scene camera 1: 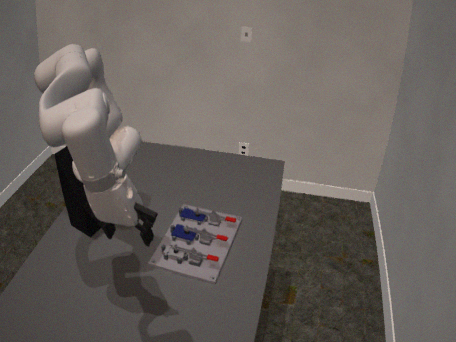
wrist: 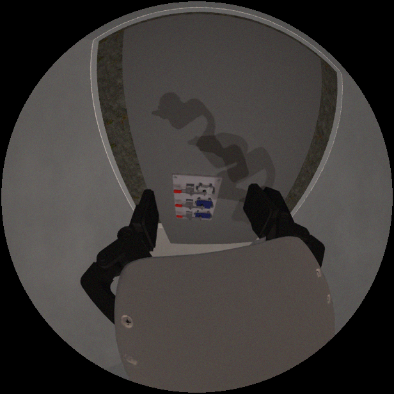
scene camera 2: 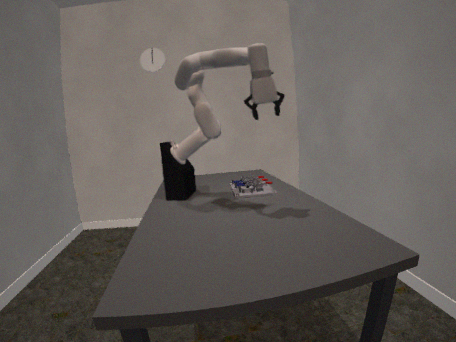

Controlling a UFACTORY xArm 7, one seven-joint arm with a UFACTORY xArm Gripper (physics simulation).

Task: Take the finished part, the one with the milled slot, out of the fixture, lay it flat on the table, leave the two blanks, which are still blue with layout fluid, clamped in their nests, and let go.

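Frame: origin at the arm's base, x ahead, y left, z up, level; millimetres.
Where they show: gripper, fingertip midpoint: (scene camera 1: 130,237) (scene camera 2: 267,117); arm's base, link origin: (scene camera 2: 177,156).
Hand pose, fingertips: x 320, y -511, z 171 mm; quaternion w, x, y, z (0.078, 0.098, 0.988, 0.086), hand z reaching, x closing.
Each offset is from my fingertips to the centre of the thing. "*": to the spot under its first point. Level surfaces: height alone.
The grey, unpainted finished part @(dy +339, dx +33, dz -381 mm) (scene camera 1: 175,254) (wrist: 205,189) sits in an end nest of the pale fixture plate @(dy +435, dx +101, dz -404 mm) (scene camera 1: 200,274) (scene camera 2: 257,193) (wrist: 199,180); its slot is too small to make out. A blue blank @(dy +447, dx +55, dz -383 mm) (scene camera 1: 183,233) (wrist: 204,203) sits in the middle nest, and another blue blank @(dy +555, dx +77, dz -386 mm) (scene camera 1: 193,215) (wrist: 203,215) in the nest at the other end. Clamp arms reach over the nests. My gripper (scene camera 1: 128,237) (scene camera 2: 267,115) (wrist: 202,199) is open and empty, fingers downward, high above the table. The fixture shows between and beyond the fingers in the wrist view.
Three toggle clamps with red handles @(* dy +512, dx +213, dz -363 mm) (scene camera 1: 230,220) @(* dy +406, dx +188, dz -357 mm) (scene camera 1: 222,238) @(* dy +300, dx +160, dz -351 mm) (scene camera 1: 212,258) stand along one side of the plate. The black base block (scene camera 1: 77,200) (scene camera 2: 179,180) stands on the grey table @(dz -412 mm) (scene camera 1: 240,175) (scene camera 2: 240,255) (wrist: 225,60). The arm's shadow falls beside the fixture.
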